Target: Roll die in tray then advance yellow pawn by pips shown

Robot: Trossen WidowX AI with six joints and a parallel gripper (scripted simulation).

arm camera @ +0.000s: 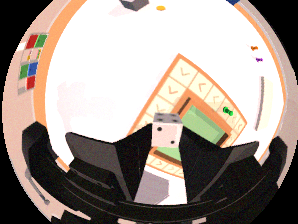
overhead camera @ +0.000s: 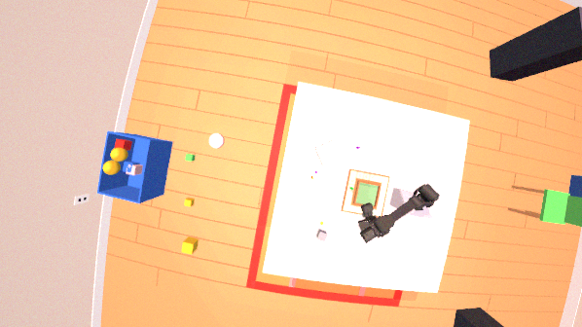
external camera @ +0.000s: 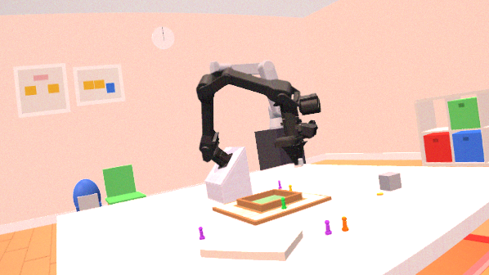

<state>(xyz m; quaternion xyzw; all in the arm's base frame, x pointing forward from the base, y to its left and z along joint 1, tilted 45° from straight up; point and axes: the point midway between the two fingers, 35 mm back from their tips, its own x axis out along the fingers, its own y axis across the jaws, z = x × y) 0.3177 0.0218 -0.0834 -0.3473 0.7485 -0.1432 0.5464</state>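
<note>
My gripper tip is now 60 mm past the yellow pawn, 10 mm to the right of it and 90 mm above it. From my gripper tip the other things lie so: white die (right at my gripper tip); then green pawn (60 mm ahead, 140 mm to the right, 90 mm below); then green tray floor (50 mm behind, 110 mm to the right, 110 mm below).
</note>
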